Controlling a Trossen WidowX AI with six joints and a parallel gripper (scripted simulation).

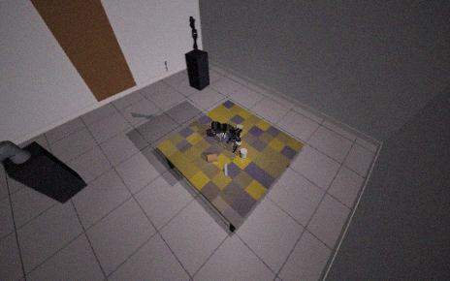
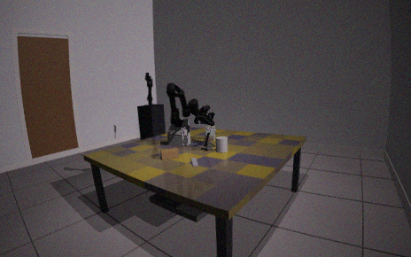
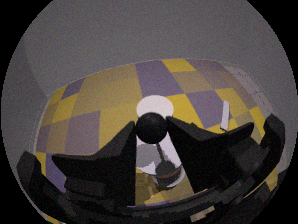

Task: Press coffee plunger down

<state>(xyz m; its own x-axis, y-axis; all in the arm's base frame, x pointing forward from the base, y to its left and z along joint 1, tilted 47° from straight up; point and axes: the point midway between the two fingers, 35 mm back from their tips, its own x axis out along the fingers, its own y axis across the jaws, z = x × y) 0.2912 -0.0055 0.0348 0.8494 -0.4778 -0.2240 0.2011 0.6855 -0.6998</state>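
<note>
The coffee press is 8 cm below my gripper tip, 3 cm to the right of it and 2 cm behind it.
</note>
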